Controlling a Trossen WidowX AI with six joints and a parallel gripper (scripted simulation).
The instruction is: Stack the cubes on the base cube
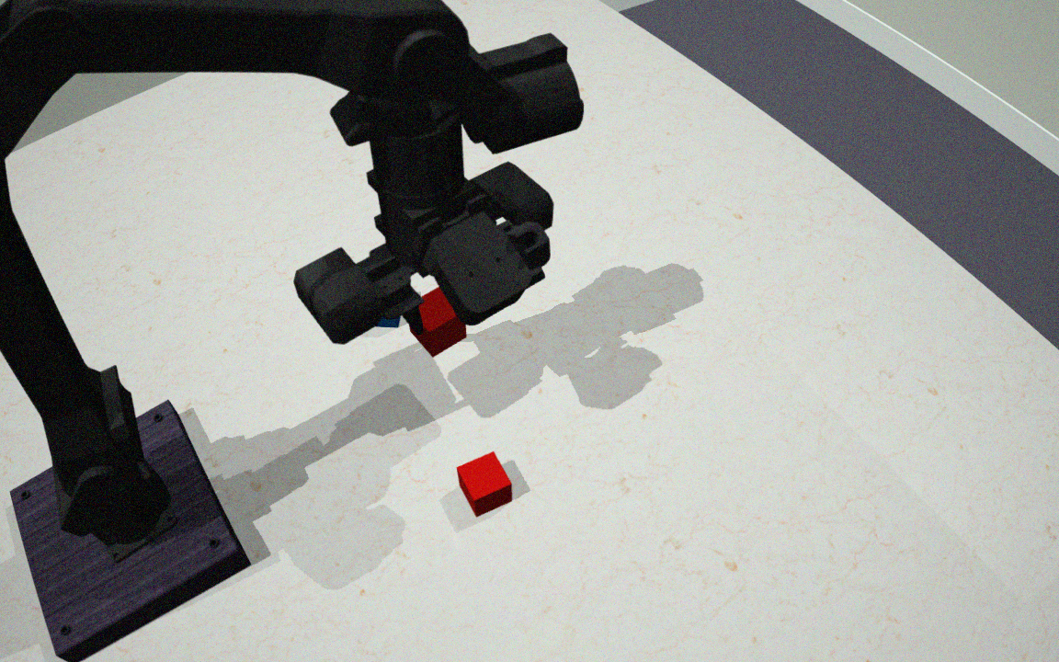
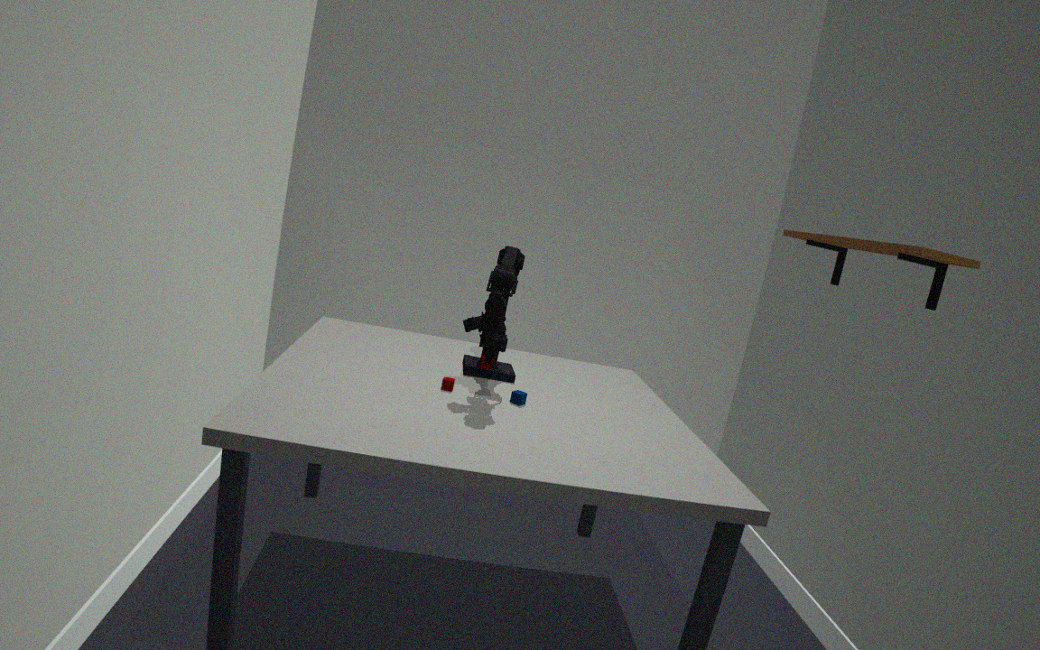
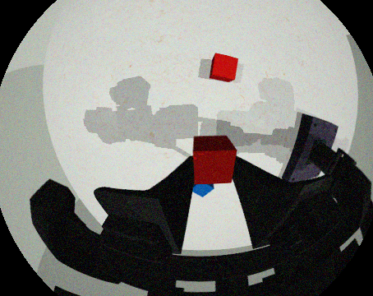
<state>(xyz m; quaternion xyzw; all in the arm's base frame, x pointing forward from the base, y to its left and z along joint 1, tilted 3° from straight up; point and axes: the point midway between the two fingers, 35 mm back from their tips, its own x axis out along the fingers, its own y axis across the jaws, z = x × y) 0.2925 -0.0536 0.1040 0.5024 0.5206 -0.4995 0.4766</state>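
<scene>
Now: the blue base cube 1 cm ahead of my gripper tip, 12 cm to the left of it and 9 cm below it.
</scene>
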